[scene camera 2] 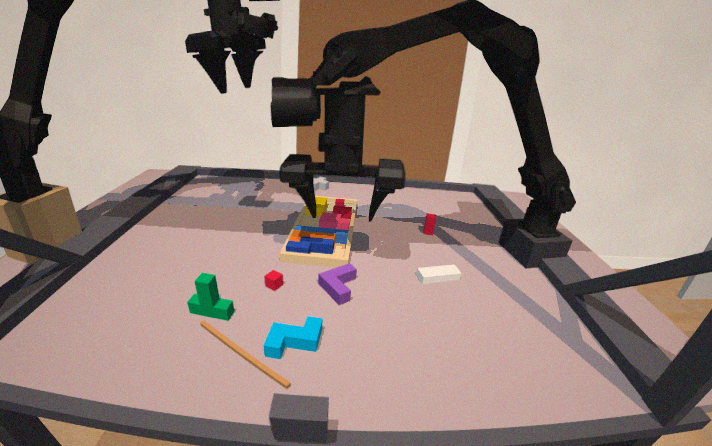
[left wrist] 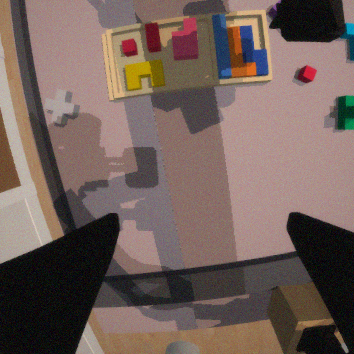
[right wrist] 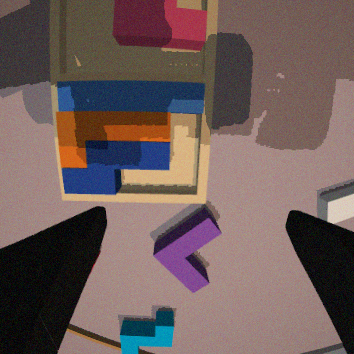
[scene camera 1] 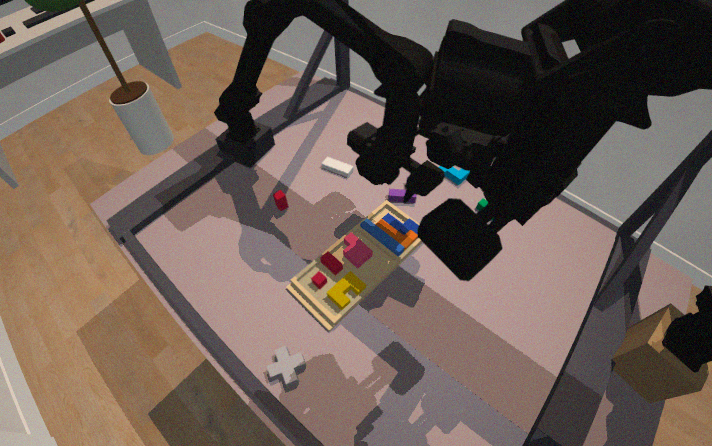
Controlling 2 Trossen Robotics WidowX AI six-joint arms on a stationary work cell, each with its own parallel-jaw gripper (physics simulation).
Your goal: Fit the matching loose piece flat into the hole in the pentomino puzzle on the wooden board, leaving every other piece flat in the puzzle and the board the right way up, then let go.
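Frame: origin at the left arm's base, x ahead, y left, z up, level; millimetres.
Seen in the pictures: left gripper, between the fingertips: (scene camera 2: 236, 90) (left wrist: 204, 221); right gripper, between the fingertips: (scene camera 2: 342, 218) (right wrist: 198, 217) (scene camera 1: 387, 188); left arm's base, origin of its link: (scene camera 2: 26, 193) (left wrist: 315, 337) (scene camera 1: 685, 344); right arm's base, origin of its link: (scene camera 2: 538, 229) (scene camera 1: 243, 132).
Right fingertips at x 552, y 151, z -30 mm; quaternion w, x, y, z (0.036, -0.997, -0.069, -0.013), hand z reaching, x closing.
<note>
Pixels of each thing's top centre, then the offset from my right fingertips to it. "pt": a spot on its surface instead.
- wooden board, centre of its top: (right wrist: 131, 9) (left wrist: 184, 51) (scene camera 1: 361, 256) (scene camera 2: 325, 220) dx -59, dy +113, dz -66 mm
- blue bar, centre of its top: (right wrist: 128, 95) (left wrist: 221, 44) (scene camera 2: 321, 229) (scene camera 1: 381, 235) dx -50, dy +53, dz -57 mm
- orange L piece, a spot on its surface: (right wrist: 72, 147) pt dx -86, dy +12, dz -57 mm
- dark blue piece, centre of its top: (right wrist: 113, 168) (scene camera 2: 310, 242) (left wrist: 254, 49) (scene camera 1: 403, 223) dx -55, dy +1, dz -57 mm
- loose purple V piece, centre of its top: (right wrist: 199, 258) (scene camera 2: 345, 277) (scene camera 1: 402, 186) dx +25, dy -73, dz -64 mm
- yellow U piece, centre of its top: (left wrist: 143, 73) (scene camera 1: 346, 288) (scene camera 2: 316, 202) dx -99, dy +178, dz -57 mm
- red cube, centre of its top: (scene camera 2: 273, 275) (left wrist: 309, 72) dx -82, dy -100, dz -64 mm
- green T piece, centre of its top: (scene camera 2: 204, 278) dx -142, dy -186, dz -24 mm
- cyan piece, centre of its top: (scene camera 2: 294, 331) (right wrist: 145, 341) (scene camera 1: 452, 170) dx -10, dy -202, dz -64 mm
- stick, centre of its top: (scene camera 2: 240, 350) (right wrist: 100, 342) dx -67, dy -240, dz -78 mm
- white bar, centre of its top: (scene camera 2: 439, 270) (scene camera 1: 337, 164) dx +175, dy +0, dz -70 mm
- red block, centre of its top: (scene camera 2: 431, 216) (scene camera 1: 279, 194) dx +158, dy +165, dz -44 mm
- white cross, a spot on its surface: (scene camera 1: 286, 366) pt dx -149, dy +339, dz -64 mm
The wooden board (scene camera 1: 307, 306) (scene camera 2: 315, 258) (left wrist: 266, 45) (right wrist: 135, 197) lies right way up. Its puzzle end holds a blue bar (right wrist: 135, 97), an orange L piece (right wrist: 72, 147) and a dark blue piece (right wrist: 90, 181), with an empty V-shaped hole at the lower right corner in the right wrist view. A loose purple V piece (scene camera 1: 397, 195) (scene camera 2: 341, 283) (right wrist: 174, 251) lies flat on the table beside that end. My right gripper (scene camera 2: 342, 218) (right wrist: 198, 217) is open and empty above the table; the purple piece shows between its fingers in its wrist view. My left gripper (scene camera 2: 235, 90) (left wrist: 204, 221) is open and empty, high up.
The board's other compartment holds a yellow U piece (left wrist: 137, 75) and red and pink pieces. Around the board are a red cube (scene camera 2: 273, 279), green T piece (scene camera 2: 209, 300), cyan piece (scene camera 2: 296, 336), stick (scene camera 2: 244, 354), white bar (scene camera 2: 439, 273), red block (scene camera 2: 429, 224) and white cross (scene camera 1: 286, 366).
</note>
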